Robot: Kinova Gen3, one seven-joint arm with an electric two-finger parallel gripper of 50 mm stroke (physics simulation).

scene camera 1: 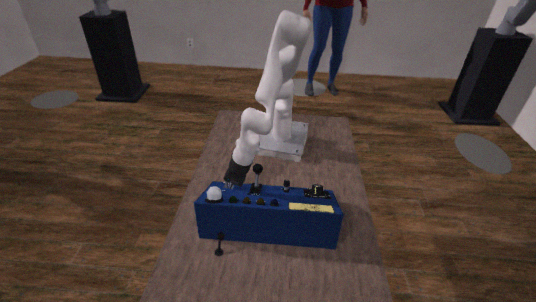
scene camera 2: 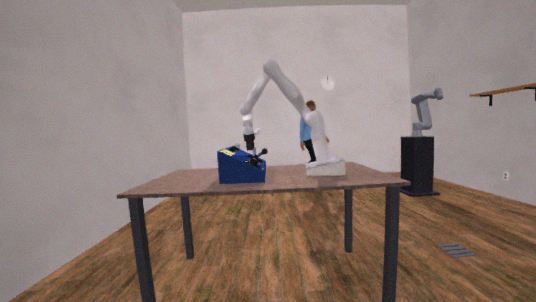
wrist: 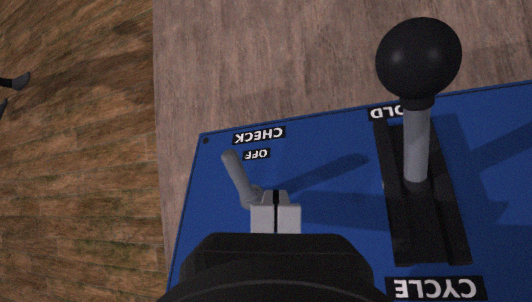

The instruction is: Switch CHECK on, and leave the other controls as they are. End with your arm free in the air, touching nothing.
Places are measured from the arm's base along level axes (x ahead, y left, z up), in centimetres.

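Pixels of known places: gripper, fingertip midpoint: [scene camera 1: 231,186] [wrist: 275,204]; arm's base at its link origin: [scene camera 1: 282,134] [scene camera 2: 323,161].
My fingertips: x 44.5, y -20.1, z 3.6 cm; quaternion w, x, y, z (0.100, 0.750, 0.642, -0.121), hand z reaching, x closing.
For each thing: its top centre in the pictures, then the offset to it from my fingertips. "spot": a spot on its surface instead.
- CHECK switch at a spot on its surface: [wrist: 237,172] spot: dx -2.7, dy -1.8, dz +1.9 cm
- OFF label at a spot on its surface: [wrist: 256,154] spot: dx -4.2, dy -2.1, dz -2.7 cm
- CHECK label at its top centre: [wrist: 256,135] dx -6.0, dy -2.0, dz -3.3 cm
- ball-topped lever at its top centre: [wrist: 426,41] [scene camera 1: 257,164] [scene camera 2: 264,148] dx -6.9, dy +10.0, dz +6.2 cm
- CYCLE label at a spot on its surface: [wrist: 436,288] spot: dx +5.6, dy +9.6, dz +1.9 cm
- white dome at a spot on its surface: [scene camera 1: 214,193] spot: dx +14.7, dy -3.3, dz +10.3 cm
- small black switch at its top centre: [scene camera 1: 286,181] dx -0.3, dy +21.7, dz +3.6 cm
- black knob at its top centre: [scene camera 1: 317,185] dx -0.1, dy +33.7, dz +2.9 cm
The CHECK switch [wrist: 237,172] is a grey toggle lever on the blue control box [scene camera 1: 265,227] [scene camera 2: 240,171] [wrist: 320,150]. In the wrist view its tip leans toward the OFF label [wrist: 256,154], below the CHECK label [wrist: 260,135]. My gripper [scene camera 1: 228,185] [scene camera 2: 251,151] [wrist: 275,204] is shut with nothing between its fingers. Its fingertips are low over the panel, right beside the lever's lower part in the wrist view. Whether they touch it cannot be told. The lever's base is partly hidden by the fingers, and no ON label shows.
A ball-topped lever [scene camera 1: 257,169] [scene camera 2: 264,151] [wrist: 417,55] stands beside the gripper, in a black slot by the CYCLE label [wrist: 436,288]. The box also bears a white dome [scene camera 1: 214,193], several small buttons, a small black switch [scene camera 1: 286,185] and a black knob [scene camera 1: 317,190].
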